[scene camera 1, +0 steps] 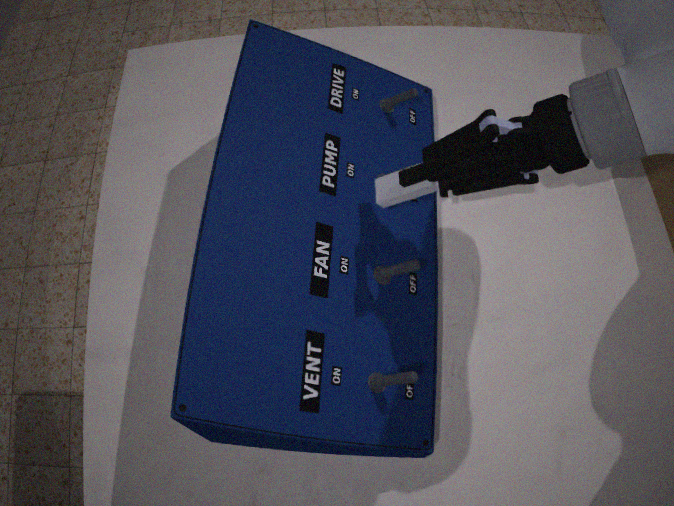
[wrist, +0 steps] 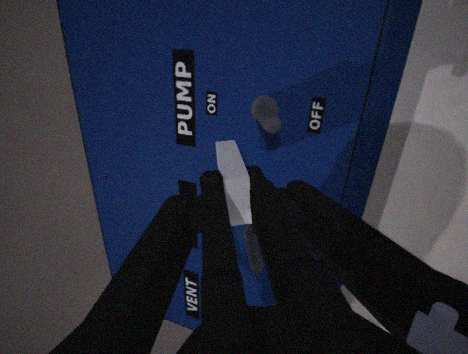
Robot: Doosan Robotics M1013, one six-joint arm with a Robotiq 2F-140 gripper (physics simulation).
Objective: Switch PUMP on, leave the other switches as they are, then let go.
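Places are measured from the arm's base along level axes (x ahead, y left, z up), in centimetres.
Pixels of known places: gripper, fingertip midpoint: (scene camera 1: 379, 193) (wrist: 226, 158).
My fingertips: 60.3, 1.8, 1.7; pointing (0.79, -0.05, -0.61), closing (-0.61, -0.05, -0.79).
Note:
For each thing: its top centre in the pictures, then the offset to it from my fingertips, as dx, dy, dz. "spot": a spot on its surface instead. Level surfaces: height alone.
- PUMP switch at a spot on its surface: (wrist: 265, 112) spot: -3.5, -3.9, -0.4
- blue panel at a spot on its surface: (wrist: 125, 100) (scene camera 1: 277, 150) spot: +11.1, -4.1, +2.7
- DRIVE switch at a spot on its surface: (scene camera 1: 400, 100) spot: -3.8, -14.8, -1.2
- FAN switch at a spot on its surface: (scene camera 1: 398, 270) spot: -1.6, +8.9, -0.8
- VENT switch at a spot on its surface: (scene camera 1: 394, 379) spot: -0.5, +20.6, -0.7
- pale table at its surface level: dz -12.5
The PUMP switch (wrist: 265, 112) shows in the wrist view between its ON and OFF labels. Its lever is seen nearly end-on, so its lean is hard to tell; in the scene view the gripper hides it. My gripper (scene camera 1: 387, 191) (wrist: 226, 158) is shut and empty, its pale fingertips over the blue panel (scene camera 1: 261, 163) (wrist: 125, 100). In the wrist view a gap shows between the tips and the PUMP lever; contact cannot be seen. The DRIVE switch (scene camera 1: 400, 100), FAN switch (scene camera 1: 398, 270) and VENT switch (scene camera 1: 394, 379) lean towards OFF.
The panel box stands on a pale table (scene camera 1: 533, 261), and its near-side edge runs beneath the gripper. The FAN lever is below the gripper in the scene view, and the DRIVE lever is above it. A tiled floor (scene camera 1: 43, 217) lies beyond the table.

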